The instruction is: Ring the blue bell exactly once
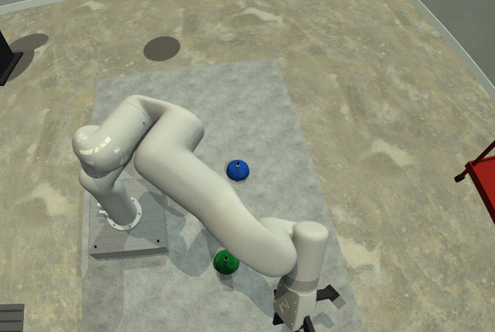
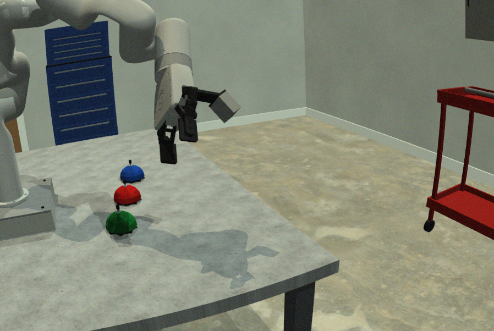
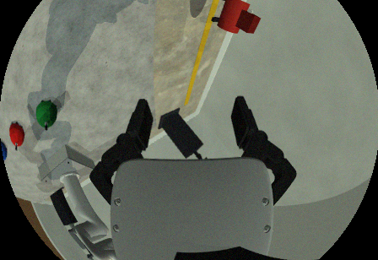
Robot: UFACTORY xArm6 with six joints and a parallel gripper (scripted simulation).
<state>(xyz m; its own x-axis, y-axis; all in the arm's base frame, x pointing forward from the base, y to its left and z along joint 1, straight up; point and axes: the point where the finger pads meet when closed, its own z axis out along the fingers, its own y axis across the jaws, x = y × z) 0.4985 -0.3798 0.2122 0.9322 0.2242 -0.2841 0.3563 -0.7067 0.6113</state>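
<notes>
Right now my hand is 12 cm past the blue bell, 60 cm to the right of it and 23 cm above it. Also, from my hand: green bell: 15 cm behind, 25 cm to the left, 23 cm below; red bell: 13 cm behind, 42 cm to the left, 23 cm below.
</notes>
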